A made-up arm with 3 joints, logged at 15 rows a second.
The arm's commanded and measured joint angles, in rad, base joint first. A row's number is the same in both.
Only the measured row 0 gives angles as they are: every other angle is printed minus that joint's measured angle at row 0.
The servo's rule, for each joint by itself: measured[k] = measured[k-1] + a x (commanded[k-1-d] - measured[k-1]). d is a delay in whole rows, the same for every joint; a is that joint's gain. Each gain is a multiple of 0.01, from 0.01 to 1. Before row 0 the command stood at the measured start. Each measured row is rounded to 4 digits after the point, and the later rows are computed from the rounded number. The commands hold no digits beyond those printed.
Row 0, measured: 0.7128, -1.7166, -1.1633
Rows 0 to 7, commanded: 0.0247, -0.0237, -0.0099; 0.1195, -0.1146, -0.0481; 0.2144, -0.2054, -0.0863; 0.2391, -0.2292, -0.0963; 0.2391, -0.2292, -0.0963; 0.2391, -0.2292, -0.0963; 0.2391, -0.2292, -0.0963; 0.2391, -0.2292, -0.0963
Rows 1 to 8, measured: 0.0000, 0.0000, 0.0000; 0.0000, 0.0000, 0.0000; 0.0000, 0.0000, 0.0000; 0.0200, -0.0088, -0.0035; 0.1006, -0.0479, -0.0191; 0.1928, -0.1062, -0.0426; 0.2303, -0.1517, -0.0614; 0.2374, -0.1804, -0.0736
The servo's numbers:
d 3
a 0.81 0.37 0.35

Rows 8 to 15, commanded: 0.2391, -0.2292, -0.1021; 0.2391, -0.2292, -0.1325; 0.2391, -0.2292, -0.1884; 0.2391, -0.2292, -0.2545; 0.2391, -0.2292, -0.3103; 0.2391, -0.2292, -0.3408; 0.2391, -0.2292, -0.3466; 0.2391, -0.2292, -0.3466
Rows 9 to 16, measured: 0.2388, -0.1985, -0.0815; 0.2390, -0.2099, -0.0867; 0.2391, -0.2170, -0.0901; 0.2391, -0.2215, -0.0943; 0.2391, -0.2243, -0.1077; 0.2391, -0.2261, -0.1359; 0.2391, -0.2272, -0.1774; 0.2391, -0.2279, -0.2239
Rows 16 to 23, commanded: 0.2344, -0.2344, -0.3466; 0.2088, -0.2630, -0.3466; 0.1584, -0.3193, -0.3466; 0.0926, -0.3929, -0.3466; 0.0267, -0.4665, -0.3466; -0.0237, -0.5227, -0.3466; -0.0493, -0.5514, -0.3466; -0.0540, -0.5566, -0.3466
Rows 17 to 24, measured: 0.2391, -0.2284, -0.2648; 0.2391, -0.2287, -0.2934; 0.2391, -0.2289, -0.3120; 0.2353, -0.2309, -0.3241; 0.2138, -0.2428, -0.3320; 0.1689, -0.2711, -0.3371; 0.1071, -0.3162, -0.3404; 0.0420, -0.3718, -0.3426
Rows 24 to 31, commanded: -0.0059, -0.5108, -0.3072; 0.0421, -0.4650, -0.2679; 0.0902, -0.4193, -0.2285; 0.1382, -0.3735, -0.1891; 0.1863, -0.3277, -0.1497; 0.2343, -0.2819, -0.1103; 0.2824, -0.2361, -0.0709; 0.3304, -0.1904, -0.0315
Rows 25 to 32, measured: -0.0112, -0.4276, -0.3440; -0.0421, -0.4734, -0.3449; -0.0517, -0.5042, -0.3455; -0.0146, -0.5066, -0.3321; 0.0313, -0.4912, -0.3096; 0.0790, -0.4646, -0.2812; 0.1270, -0.4309, -0.2490; 0.1750, -0.3927, -0.2142
